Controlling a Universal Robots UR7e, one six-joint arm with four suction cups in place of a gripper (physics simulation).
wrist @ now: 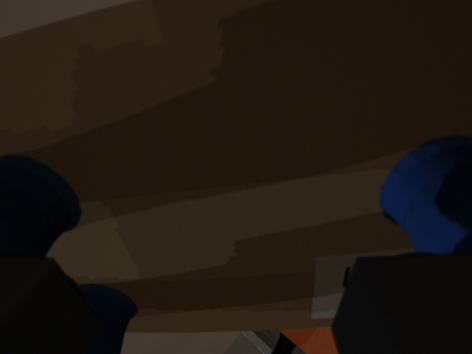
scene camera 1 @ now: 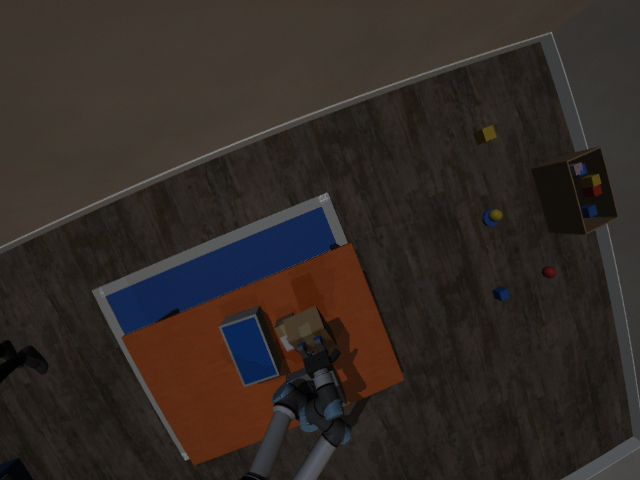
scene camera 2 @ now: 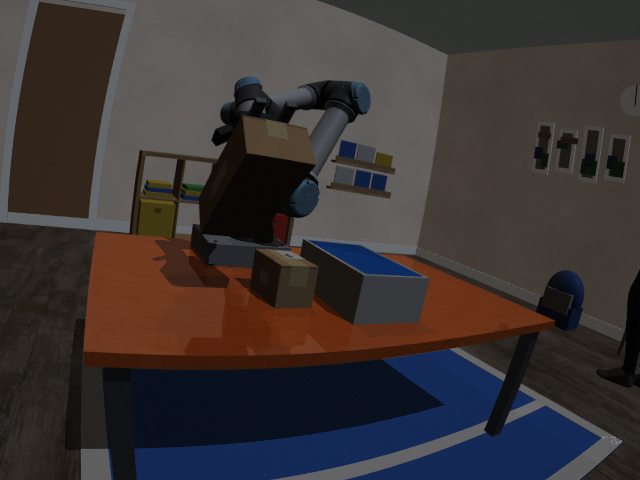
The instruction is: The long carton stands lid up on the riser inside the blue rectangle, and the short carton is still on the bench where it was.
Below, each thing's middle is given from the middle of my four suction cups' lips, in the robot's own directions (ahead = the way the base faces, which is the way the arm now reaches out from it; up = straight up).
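Long carton [scene camera 2: 263, 163]: 60 mm below my suction cup, 30 mm ahead of it, 10 mm to the right of it. Grey riser [scene camera 2: 365, 287]: 340 mm to the left of my suction cup, 280 mm below it, 10 mm behind it.
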